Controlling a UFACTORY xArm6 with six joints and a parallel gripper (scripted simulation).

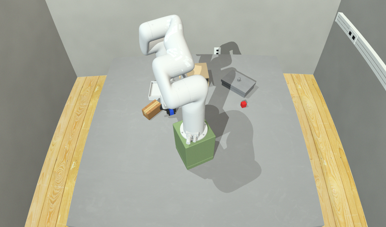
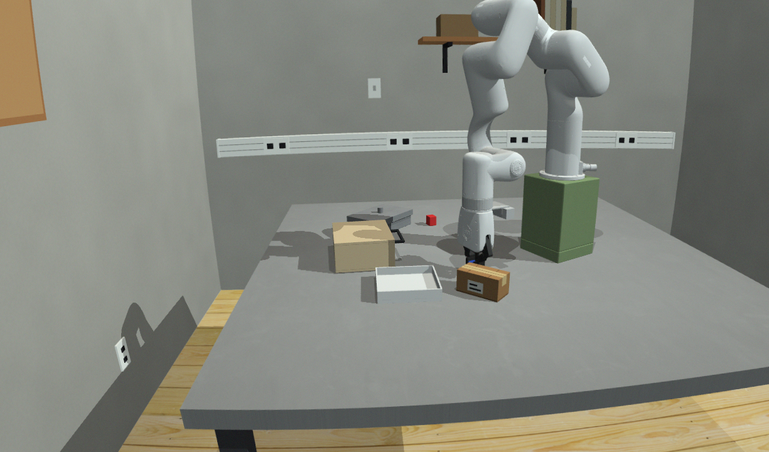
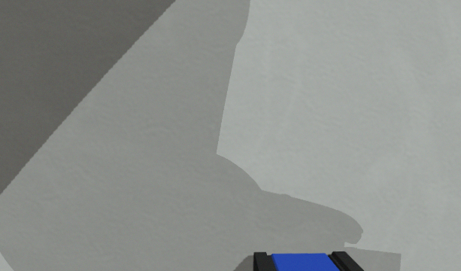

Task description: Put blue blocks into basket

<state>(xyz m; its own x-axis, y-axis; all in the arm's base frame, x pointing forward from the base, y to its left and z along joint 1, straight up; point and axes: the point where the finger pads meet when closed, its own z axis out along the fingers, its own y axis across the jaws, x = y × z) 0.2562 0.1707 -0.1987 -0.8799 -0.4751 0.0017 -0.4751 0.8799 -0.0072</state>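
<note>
Now: the white basket 170 mm ahead of my hand, 100 mm to the left of it and 10 mm below it. Round my hand: light wooden cabinet (290 mm ahead, 100 mm to the right, 20 mm above); then brown cardboard box (120 mm to the left, 10 mm behind, 10 mm above); then red block (430 mm to the right, 110 mm ahead).
</note>
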